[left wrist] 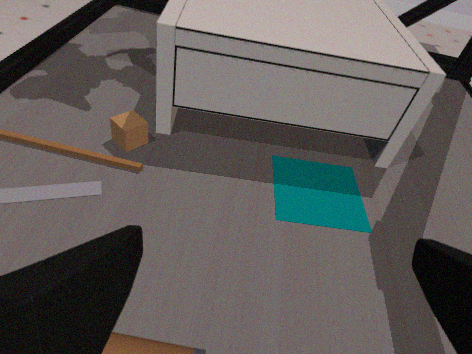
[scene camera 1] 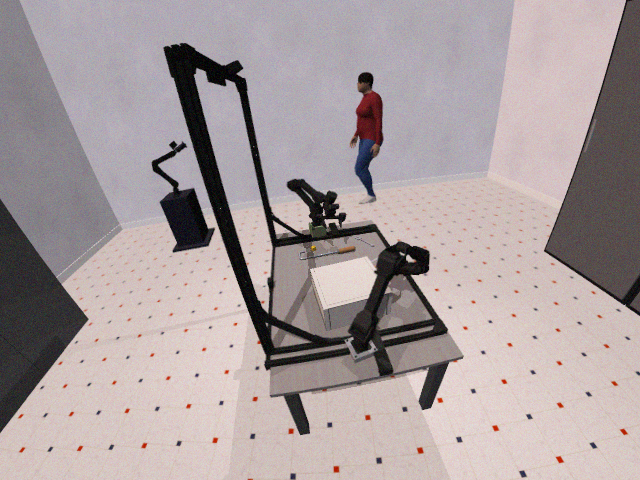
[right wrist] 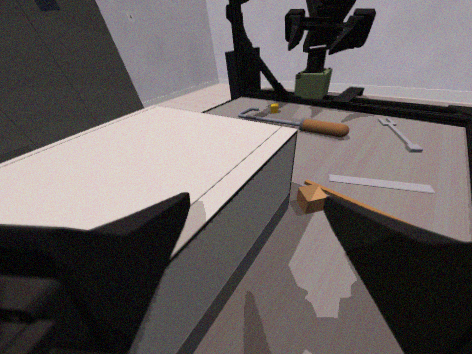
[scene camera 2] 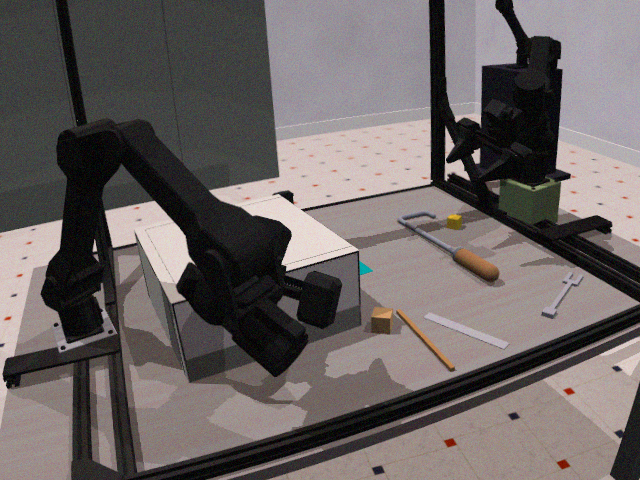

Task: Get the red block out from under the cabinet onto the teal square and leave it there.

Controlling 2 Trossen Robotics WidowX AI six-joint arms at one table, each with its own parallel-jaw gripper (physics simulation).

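Pixels of known places: left gripper, fingertip midpoint: (left wrist: 277,245) (scene camera 1: 333,228) (right wrist: 307,50) (scene camera 2: 462,170); right gripper, fingertip midpoint: (right wrist: 256,200) (scene camera 2: 297,274); left arm's base at its link origin: (scene camera 1: 316,224) (right wrist: 314,71) (scene camera 2: 530,180); right arm's base at its link origin: (scene camera 1: 360,344) (scene camera 2: 82,328).
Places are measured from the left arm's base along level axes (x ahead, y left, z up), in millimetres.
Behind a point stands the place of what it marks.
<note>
The white cabinet (scene camera 1: 343,281) @[x 688, y -58, z 37 mm] (scene camera 2: 310,232) @[x 575, y 22, z 37 mm] (left wrist: 295,95) @[x 541, y -31, z -15 mm] (right wrist: 150,160) @[x 664, y 17, z 37 mm] stands on the table. The red block does not show in any view; the space under the cabinet is shadowed and mostly hidden. The teal square (scene camera 2: 365,268) @[x 433, y -35, z -98 mm] (left wrist: 320,200) @[x 461, y -73, z -98 mm] lies flat in front of the cabinet's drawer side, partly in shadow. My left gripper (scene camera 2: 473,160) @[x 261, y 44, z 83 mm] (left wrist: 277,245) @[x 261, y 44, z 83 mm] (right wrist: 307,50) @[x 261, y 44, z 83 mm] is open and empty, above the table on the drawer side, apart from the cabinet. My right gripper (scene camera 2: 305,328) (right wrist: 256,200) @[x 660, y 137, z 37 mm] is open and empty, beside the cabinet's long side.
A hooked rod with an orange-brown handle (scene camera 1: 346,250) @[x 293, y 105, z -75 mm] (scene camera 2: 475,264) @[x 292, y 120, z -70 mm] (right wrist: 325,127) @[x 293, y 117, z -71 mm] lies near a yellow cube (scene camera 2: 454,222) @[x 172, y -67, z -81 mm] (right wrist: 274,108) @[x 173, y -73, z -81 mm]. A wooden cube (scene camera 2: 382,320) @[x 535, y 165, z -73 mm] (left wrist: 129,131) @[x 510, y 148, z -71 mm], an orange stick (scene camera 2: 426,341) @[x 499, y 229, z -92 mm], a pale strip (scene camera 2: 465,329) @[x 424, y 236, z -97 mm] and a wrench (scene camera 2: 562,295) @[x 220, y 271, z -93 mm] also lie there.
</note>
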